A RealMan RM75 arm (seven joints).
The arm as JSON. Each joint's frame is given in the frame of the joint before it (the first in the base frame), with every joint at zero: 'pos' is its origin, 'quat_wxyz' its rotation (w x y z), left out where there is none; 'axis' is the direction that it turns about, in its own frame. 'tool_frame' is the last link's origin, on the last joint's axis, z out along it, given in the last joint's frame.
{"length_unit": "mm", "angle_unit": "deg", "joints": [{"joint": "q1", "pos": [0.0, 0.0, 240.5], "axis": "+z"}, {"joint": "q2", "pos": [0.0, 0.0, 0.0], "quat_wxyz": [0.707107, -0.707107, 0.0, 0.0], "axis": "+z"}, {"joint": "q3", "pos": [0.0, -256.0, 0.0], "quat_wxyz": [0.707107, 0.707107, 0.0, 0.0], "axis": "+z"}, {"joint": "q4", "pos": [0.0, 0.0, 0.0], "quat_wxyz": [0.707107, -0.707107, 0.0, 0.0], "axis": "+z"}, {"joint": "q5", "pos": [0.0, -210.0, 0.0], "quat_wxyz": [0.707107, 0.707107, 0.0, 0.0], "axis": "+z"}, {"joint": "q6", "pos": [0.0, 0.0, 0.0], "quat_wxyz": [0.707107, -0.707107, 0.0, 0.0], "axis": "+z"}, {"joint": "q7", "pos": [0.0, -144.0, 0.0], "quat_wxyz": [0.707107, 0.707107, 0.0, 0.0], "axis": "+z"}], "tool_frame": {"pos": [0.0, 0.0, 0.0]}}
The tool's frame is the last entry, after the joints.
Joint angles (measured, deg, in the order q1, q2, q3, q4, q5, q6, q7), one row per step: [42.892, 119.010, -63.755, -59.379, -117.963, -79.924, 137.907]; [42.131, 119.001, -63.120, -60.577, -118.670, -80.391, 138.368]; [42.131, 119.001, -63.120, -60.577, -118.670, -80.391, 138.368]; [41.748, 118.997, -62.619, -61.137, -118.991, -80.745, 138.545]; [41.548, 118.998, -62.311, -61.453, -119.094, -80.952, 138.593]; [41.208, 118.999, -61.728, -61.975, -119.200, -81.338, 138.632]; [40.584, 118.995, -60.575, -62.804, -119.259, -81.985, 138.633]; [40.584, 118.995, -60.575, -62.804, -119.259, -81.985, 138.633]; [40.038, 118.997, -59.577, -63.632, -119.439, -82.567, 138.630]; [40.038, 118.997, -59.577, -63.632, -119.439, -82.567, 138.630]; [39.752, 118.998, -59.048, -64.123, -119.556, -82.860, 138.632]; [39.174, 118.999, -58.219, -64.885, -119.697, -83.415, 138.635]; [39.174, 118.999, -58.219, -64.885, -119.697, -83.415, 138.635]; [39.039, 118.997, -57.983, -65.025, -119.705, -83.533, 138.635]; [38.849, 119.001, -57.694, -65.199, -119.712, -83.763, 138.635]
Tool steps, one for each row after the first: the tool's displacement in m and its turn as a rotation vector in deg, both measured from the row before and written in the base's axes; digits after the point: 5 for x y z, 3 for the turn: [0.00368, -0.00072, 0.00461, 0.660, -0.298, -0.558]; [0.00000, 0.00000, 0.00000, 0.000, 0.000, 0.000]; [0.00212, -0.00044, 0.00273, 0.318, -0.038, -0.335]; [0.00092, -0.00023, 0.00163, 0.193, 0.056, -0.128]; [0.00153, -0.00042, 0.00294, 0.331, 0.179, -0.206]; [0.00308, -0.00069, 0.00548, 0.660, 0.482, -0.447]; [0.00000, 0.00000, 0.00000, 0.000, 0.000, 0.000]; [0.00276, -0.00068, 0.00496, 0.632, 0.260, -0.327]; [0.00000, 0.00000, 0.00000, 0.000, 0.000, 0.000]; [0.00137, -0.00032, 0.00278, 0.388, 0.104, -0.144]; [0.00300, -0.00113, 0.00430, 0.513, 0.185, -0.341]; [0.00000, 0.00000, 0.00000, 0.000, 0.000, 0.000]; [0.00082, -0.00021, 0.00107, 0.137, 0.093, -0.126]; [0.00115, -0.00055, 0.00121, 0.082, 0.115, -0.160]
